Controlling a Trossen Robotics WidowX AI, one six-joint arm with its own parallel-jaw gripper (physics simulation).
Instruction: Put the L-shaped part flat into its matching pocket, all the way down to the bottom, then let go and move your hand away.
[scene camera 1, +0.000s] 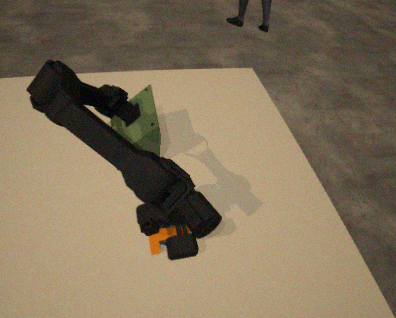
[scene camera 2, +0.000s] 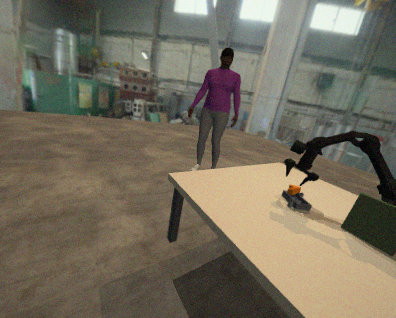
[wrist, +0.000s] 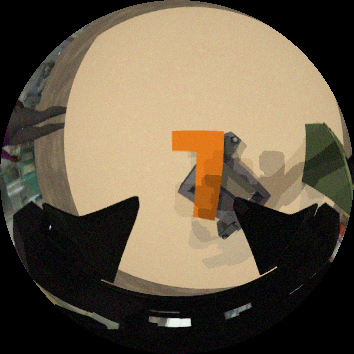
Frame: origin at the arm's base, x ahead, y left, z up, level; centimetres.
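Seen in the pictures: gripper, fingertip midpoint: (scene camera 1: 175, 234) (scene camera 2: 293, 181) (wrist: 188, 202); arm's base, link origin: (scene camera 1: 132, 115) (scene camera 2: 387, 213).
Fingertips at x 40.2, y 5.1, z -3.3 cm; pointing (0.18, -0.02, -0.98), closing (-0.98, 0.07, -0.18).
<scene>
Pixels of each thing's top centre, then the offset from my fingertips to it. Level surfaces: height alone.
- orange L-shaped part, top centre: (wrist: 197, 179) (scene camera 1: 170, 236) (scene camera 2: 292, 186) dx -0.8, dy -1.0, dz -3.5 cm
- dark grey pocket fixture, top centre: (wrist: 232, 198) (scene camera 2: 297, 195) dx -6.0, dy +2.5, dz -5.8 cm
- table, surface height: dz -10.6 cm
The orange L-shaped part (scene camera 1: 156, 242) (scene camera 2: 294, 190) (wrist: 207, 170) lies across the top of the dark grey pocket fixture (scene camera 2: 300, 203) (wrist: 226, 202). It is turned at an angle to the fixture, and its short arm overhangs past the fixture's edge. It is not down in the pocket, part of which it covers. Whether it is slightly tilted I cannot tell. My gripper (scene camera 1: 164, 232) (scene camera 2: 295, 179) (wrist: 188, 202) is open and empty, a little above the part. In the wrist view the part's long arm shows between the fingers, nearer the right one. In scene camera 1 the arm hides most of the fixture.
A green wedge-shaped block (scene camera 1: 145, 117) (scene camera 2: 372, 222) (wrist: 322, 160) stands on the table (scene camera 1: 75, 250) (scene camera 2: 225, 205) (wrist: 150, 75), near the arm's base side. The table's edge runs down the right in scene camera 1. A person (scene camera 2: 220, 90) stands beyond the table.
</scene>
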